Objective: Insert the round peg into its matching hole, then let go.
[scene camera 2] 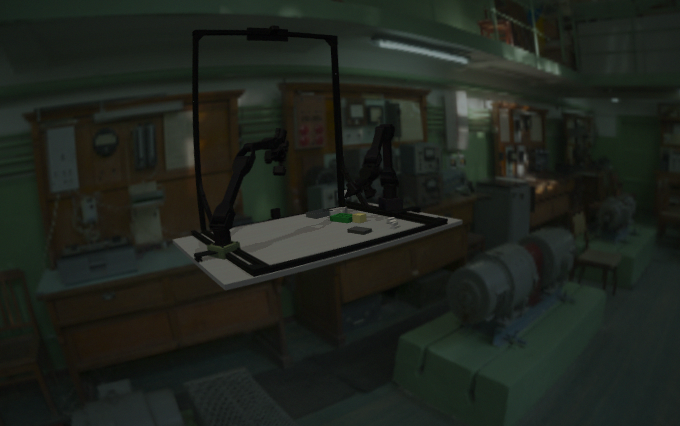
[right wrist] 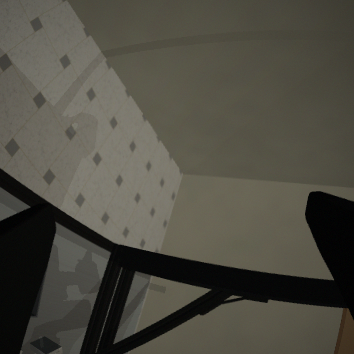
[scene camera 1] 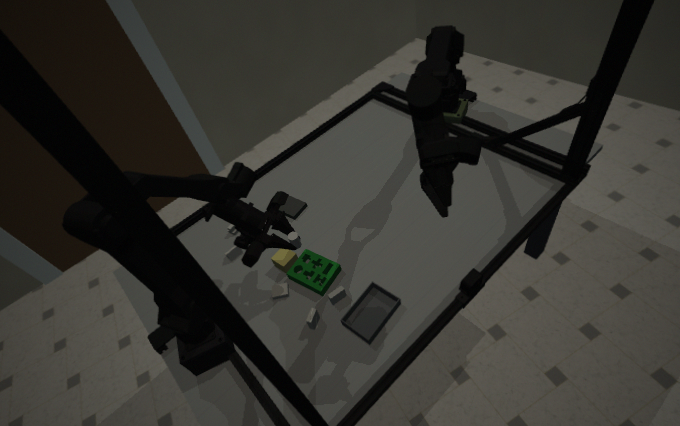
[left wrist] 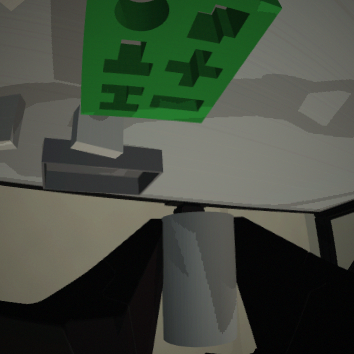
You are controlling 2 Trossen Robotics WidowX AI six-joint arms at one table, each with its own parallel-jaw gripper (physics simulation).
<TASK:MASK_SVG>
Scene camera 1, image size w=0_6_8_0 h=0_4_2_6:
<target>my left gripper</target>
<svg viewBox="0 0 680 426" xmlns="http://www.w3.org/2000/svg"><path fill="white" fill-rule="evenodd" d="M283 191L277 191L265 213L253 207L253 203L247 204L244 202L238 215L232 222L235 229L241 233L240 236L236 237L234 245L246 250L241 261L250 268L259 260L262 252L267 248L297 249L294 245L274 233L271 236L267 234L271 225L271 229L279 230L287 236L290 232L295 232L284 215L285 211L282 211L282 213L278 211L280 206L286 203L289 196Z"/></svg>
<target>my right gripper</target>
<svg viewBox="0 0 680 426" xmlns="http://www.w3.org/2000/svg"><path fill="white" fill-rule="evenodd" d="M431 124L415 132L420 168L423 170L420 175L421 189L428 196L441 217L448 217L448 206L452 205L453 171L459 163L477 165L483 141L477 138L449 136L448 127L446 128L445 125Z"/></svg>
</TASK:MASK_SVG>
